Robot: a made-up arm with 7 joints. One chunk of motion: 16 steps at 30 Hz.
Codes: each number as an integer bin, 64 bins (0 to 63) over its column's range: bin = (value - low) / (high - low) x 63, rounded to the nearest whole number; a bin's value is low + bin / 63 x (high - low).
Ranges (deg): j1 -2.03..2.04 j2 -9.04..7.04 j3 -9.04..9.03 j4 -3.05..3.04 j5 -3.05..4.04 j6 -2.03..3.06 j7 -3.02..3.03
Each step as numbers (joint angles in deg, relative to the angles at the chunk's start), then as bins.
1 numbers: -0.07 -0.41 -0.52 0.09 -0.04 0.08 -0.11
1 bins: 30 34 30 32 27 26 30
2 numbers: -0.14 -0.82 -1.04 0.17 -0.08 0.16 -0.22
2 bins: 29 32 28 33 26 27 29
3 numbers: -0.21 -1.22 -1.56 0.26 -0.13 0.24 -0.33
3 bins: 28 31 26 34 26 28 28
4 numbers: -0.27 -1.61 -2.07 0.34 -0.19 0.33 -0.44
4 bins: 27 29 24 35 25 29 27
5 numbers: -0.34 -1.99 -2.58 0.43 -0.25 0.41 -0.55
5 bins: 26 28 23 36 25 30 26
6 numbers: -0.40 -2.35 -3.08 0.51 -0.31 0.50 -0.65
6 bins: 25 26 21 37 24 31 25
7 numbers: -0.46 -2.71 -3.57 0.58 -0.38 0.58 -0.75
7 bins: 24 25 19 38 24 32 24
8 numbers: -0.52 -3.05 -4.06 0.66 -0.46 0.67 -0.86
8 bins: 23 23 17 38 23 33 22
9 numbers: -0.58 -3.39 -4.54 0.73 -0.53 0.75 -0.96
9 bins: 22 22 16 39 22 34 21
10 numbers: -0.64 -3.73 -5.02 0.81 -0.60 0.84 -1.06
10 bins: 22 21 14 40 22 36 20
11 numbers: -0.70 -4.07 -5.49 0.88 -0.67 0.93 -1.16
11 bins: 21 19 12 41 21 37 19
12 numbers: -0.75 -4.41 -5.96 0.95 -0.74 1.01 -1.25
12 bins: 20 18 11 41 21 38 18
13 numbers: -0.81 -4.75 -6.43 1.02 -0.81 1.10 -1.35
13 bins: 19 17 9 42 20 39 17
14 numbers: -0.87 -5.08 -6.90 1.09 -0.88 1.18 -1.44
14 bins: 18 16 7 43 19 40 16
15 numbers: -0.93 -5.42 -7.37 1.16 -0.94 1.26 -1.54
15 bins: 17 14 6 44 19 41 15
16 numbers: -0.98 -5.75 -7.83 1.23 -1.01 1.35 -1.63
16 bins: 16 13 4 44 18 42 14
